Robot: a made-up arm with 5 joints.
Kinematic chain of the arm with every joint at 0, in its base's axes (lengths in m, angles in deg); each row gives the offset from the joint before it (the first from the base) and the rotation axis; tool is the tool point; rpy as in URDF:
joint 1: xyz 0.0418 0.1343 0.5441 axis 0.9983 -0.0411 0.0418
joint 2: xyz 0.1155 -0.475 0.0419 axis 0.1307 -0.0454 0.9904
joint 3: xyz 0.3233 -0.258 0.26 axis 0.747 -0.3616 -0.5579
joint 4: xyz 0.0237 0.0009 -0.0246 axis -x
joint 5: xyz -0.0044 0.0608 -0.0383 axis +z
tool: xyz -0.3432 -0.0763 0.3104 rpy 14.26 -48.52 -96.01
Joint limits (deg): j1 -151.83..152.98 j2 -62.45..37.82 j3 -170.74..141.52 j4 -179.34..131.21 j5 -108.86..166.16
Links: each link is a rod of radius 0.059 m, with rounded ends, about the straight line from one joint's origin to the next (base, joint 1, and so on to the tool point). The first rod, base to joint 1, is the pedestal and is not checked.
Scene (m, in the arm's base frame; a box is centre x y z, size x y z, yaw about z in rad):
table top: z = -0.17
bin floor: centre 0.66 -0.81 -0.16 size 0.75 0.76 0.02 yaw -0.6
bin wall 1: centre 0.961 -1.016 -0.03 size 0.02 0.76 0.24 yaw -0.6
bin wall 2: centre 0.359 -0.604 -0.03 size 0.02 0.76 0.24 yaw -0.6
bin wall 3: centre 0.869 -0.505 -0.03 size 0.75 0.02 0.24 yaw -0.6
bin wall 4: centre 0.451 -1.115 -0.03 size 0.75 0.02 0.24 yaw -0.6
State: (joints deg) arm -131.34 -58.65 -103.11 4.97 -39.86
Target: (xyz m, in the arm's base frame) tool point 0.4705 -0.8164 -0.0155
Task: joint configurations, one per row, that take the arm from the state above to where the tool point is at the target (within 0.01 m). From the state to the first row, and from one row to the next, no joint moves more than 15 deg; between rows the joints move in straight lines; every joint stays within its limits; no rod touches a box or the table.
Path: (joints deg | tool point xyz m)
1: -117.28 -52.37 -103.75 11.07 -44.55 | 0.0708 0.7395 0.7480
2: -103.23 -46.10 -104.40 17.18 -49.23 | 0.0074 0.6500 0.9302
3: -89.17 -39.82 -105.04 23.28 -53.92 | -0.0482 0.5083 1.0966
4: -75.12 -33.54 -105.69 29.39 -58.61 | -0.0896 0.3132 1.2294
5: -61.06 -27.26 -106.33 35.49 -63.30 | -0.1107 0.0718 1.3072
6: -47.01 -20.99 -106.98 41.60 -67.98 | -0.1066 -0.1978 1.3110
7: -32.95 -14.71 -107.62 47.70 -72.67 | -0.0739 -0.4684 1.2282
8: -18.89 -8.43 -108.26 53.81 -77.36 | -0.0116 -0.7065 1.0590
9: -4.84 -2.15 -108.91 59.91 -82.04 | 0.0791 -0.8789 0.8181
10: 9.22 4.12 -109.55 66.02 -86.73 | 0.1942 -0.9603 0.5331
11: 23.27 10.40 -110.20 72.12 -91.42 | 0.3274 -0.9380 0.2420
12: 37.33 16.68 -110.84 78.23 -96.10 | 0.4705 -0.8164 -0.0155

